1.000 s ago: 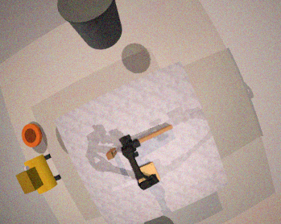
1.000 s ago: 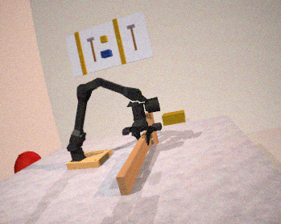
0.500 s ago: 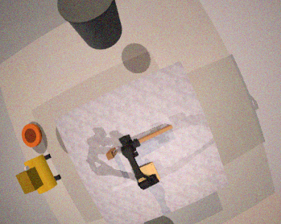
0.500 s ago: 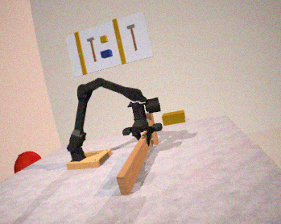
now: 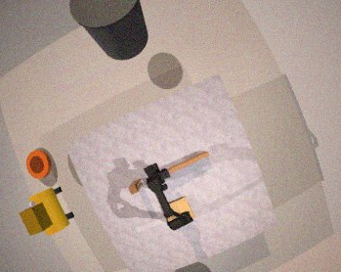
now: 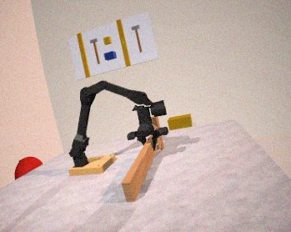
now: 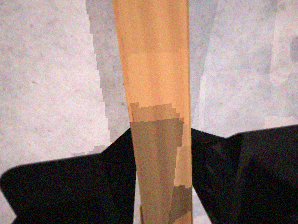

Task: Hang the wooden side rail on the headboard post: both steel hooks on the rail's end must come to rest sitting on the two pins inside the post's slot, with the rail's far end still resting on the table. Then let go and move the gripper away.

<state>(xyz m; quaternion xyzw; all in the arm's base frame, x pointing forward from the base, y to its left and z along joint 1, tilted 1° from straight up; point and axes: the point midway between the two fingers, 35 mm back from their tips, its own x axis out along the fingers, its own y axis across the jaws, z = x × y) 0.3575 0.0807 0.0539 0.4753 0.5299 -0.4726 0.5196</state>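
The wooden headboard post lies 170 mm to the left of my gripper tip, 40 mm above it and 20 mm behind it.
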